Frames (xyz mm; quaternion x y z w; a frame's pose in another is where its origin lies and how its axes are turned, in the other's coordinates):
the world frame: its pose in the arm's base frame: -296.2 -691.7 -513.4 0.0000 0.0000 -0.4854 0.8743
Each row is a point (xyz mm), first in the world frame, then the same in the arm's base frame.
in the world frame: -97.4 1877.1 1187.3
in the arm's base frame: 1245.5 383.5 673.9
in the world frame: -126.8 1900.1 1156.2
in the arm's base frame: 1249.5 420.7 642.8
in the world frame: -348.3 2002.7 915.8
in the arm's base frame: 1219.4 662.9 402.4
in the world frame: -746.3 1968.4 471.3
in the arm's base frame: 979.9 982.6 -42.1
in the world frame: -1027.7 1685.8 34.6
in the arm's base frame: 591.2 1072.0 -478.8
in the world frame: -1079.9 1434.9 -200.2
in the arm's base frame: 350.7 983.6 -713.6
